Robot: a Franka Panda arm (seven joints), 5 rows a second.
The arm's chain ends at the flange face. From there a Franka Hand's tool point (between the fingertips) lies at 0.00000 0.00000 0.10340 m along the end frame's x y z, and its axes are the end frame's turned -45 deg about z.
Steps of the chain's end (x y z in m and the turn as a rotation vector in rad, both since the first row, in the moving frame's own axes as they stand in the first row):
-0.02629 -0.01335 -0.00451 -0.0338 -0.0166 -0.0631
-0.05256 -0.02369 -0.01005 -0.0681 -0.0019 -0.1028
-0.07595 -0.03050 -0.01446 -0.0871 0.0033 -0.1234
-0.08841 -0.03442 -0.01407 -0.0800 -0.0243 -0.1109
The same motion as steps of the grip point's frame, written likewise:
-0.01279 -0.02666 -0.00458 -0.0122 -0.0356 -0.0631
-0.02527 -0.04883 -0.01029 -0.0468 -0.0495 -0.1028
-0.03783 -0.06831 -0.01485 -0.0639 -0.0593 -0.1234
-0.04555 -0.08237 -0.01443 -0.0394 -0.0738 -0.1109

